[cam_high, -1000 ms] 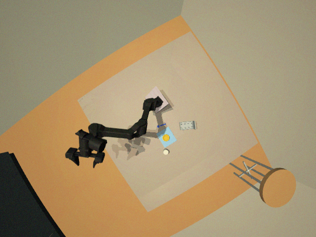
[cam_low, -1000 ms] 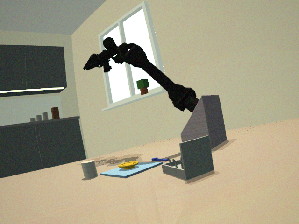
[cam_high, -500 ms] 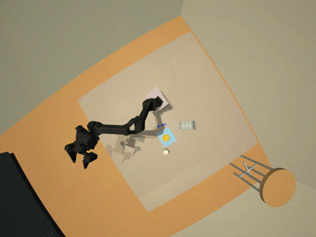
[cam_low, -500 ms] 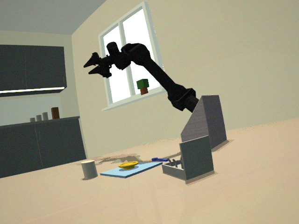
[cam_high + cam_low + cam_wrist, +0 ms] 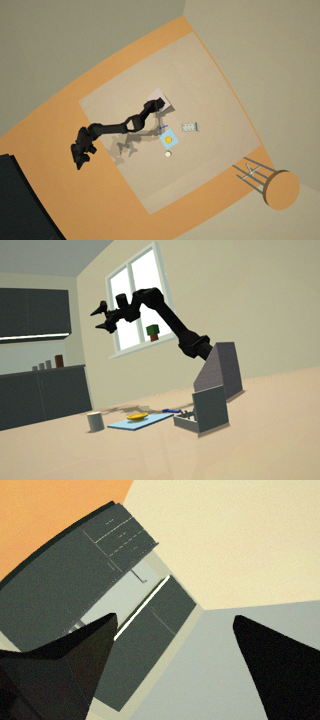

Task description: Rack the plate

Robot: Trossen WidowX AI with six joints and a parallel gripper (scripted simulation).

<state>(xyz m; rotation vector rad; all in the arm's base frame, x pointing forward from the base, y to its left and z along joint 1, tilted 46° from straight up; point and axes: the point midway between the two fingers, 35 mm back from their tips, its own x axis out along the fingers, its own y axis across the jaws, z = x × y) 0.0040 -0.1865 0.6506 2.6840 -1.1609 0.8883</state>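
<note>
Right now my gripper tip is 29 cm short of the yellow plate, 47 cm to the right of it and 45 cm above it. Round my gripper tip: blue utensil 17 cm ahead, 50 cm to the left, 46 cm below; then white cup 38 cm ahead, 39 cm to the left, 44 cm below; then grey dish rack 33 cm ahead, 69 cm to the left, 44 cm below.
</note>
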